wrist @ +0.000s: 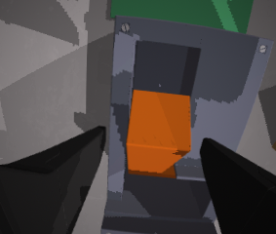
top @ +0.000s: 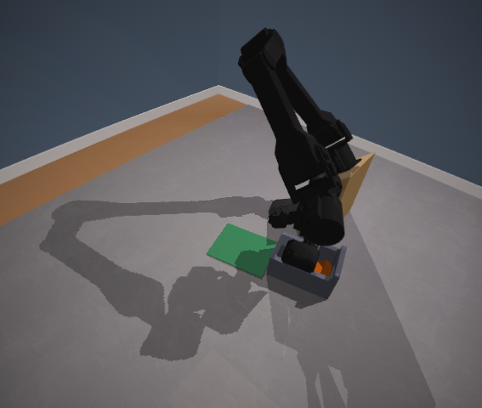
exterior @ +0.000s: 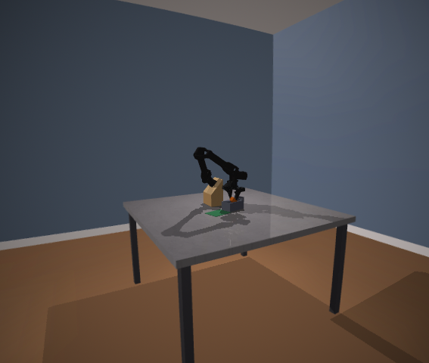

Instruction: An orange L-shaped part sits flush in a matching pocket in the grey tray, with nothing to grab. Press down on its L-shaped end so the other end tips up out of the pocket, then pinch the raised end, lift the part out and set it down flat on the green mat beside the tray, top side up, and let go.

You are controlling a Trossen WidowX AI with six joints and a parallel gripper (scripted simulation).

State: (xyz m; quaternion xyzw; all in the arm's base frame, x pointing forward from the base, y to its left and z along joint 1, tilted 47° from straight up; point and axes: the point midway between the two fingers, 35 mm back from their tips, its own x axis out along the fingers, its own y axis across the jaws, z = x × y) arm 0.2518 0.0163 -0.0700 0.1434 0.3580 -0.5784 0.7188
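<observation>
Now: the orange L-shaped part 4 cm below my gripper tip, 3 cm to the left of it and 3 cm behind it. Also, from my gripper tip: green mat: 14 cm to the right, 9 cm below, 4 cm ahead.
</observation>
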